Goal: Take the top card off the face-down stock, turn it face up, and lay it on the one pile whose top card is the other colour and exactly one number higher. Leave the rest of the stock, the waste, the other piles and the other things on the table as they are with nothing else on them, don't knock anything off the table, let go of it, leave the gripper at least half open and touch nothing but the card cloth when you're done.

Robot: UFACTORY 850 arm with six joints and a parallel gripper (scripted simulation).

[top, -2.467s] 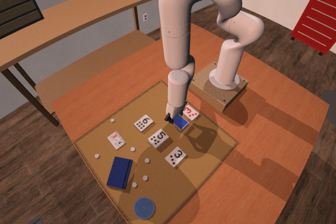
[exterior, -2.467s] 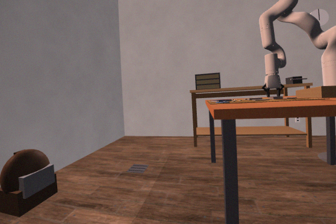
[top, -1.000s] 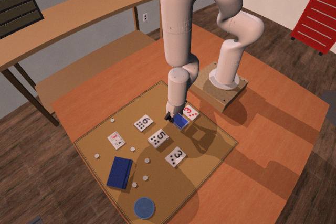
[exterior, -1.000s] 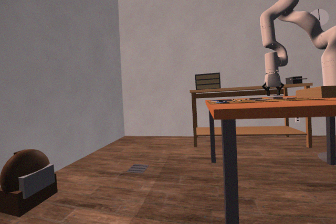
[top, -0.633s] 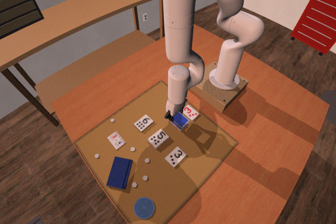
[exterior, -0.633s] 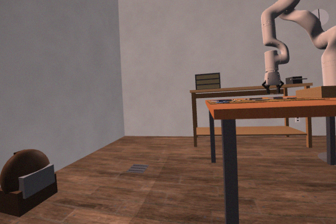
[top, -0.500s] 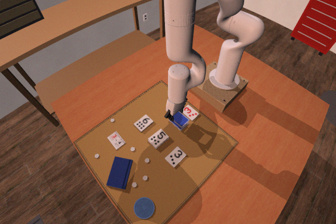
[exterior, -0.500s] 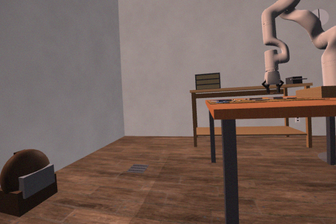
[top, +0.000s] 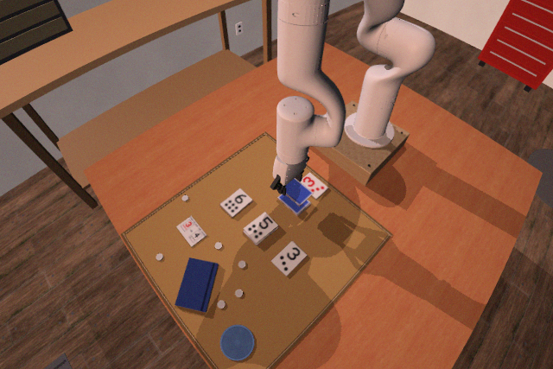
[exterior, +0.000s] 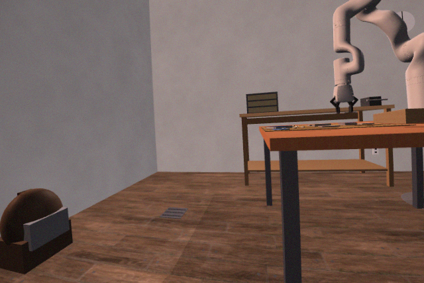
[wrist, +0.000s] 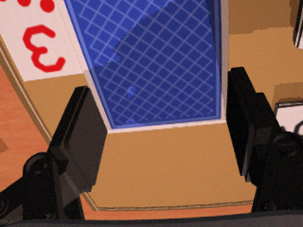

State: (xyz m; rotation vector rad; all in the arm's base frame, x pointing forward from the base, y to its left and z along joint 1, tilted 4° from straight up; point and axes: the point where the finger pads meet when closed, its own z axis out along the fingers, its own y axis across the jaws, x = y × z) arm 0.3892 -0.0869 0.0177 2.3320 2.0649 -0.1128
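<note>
Right now my hand is 9 cm past the red 3 card, 4 cm to the right of it and 8 cm above it. Round my hand: red 5 card 3 cm to the left, 1 cm below; black 6 card 13 cm ahead, 12 cm to the right, 8 cm below; black 5 card 14 cm ahead, 7 cm below.
</note>
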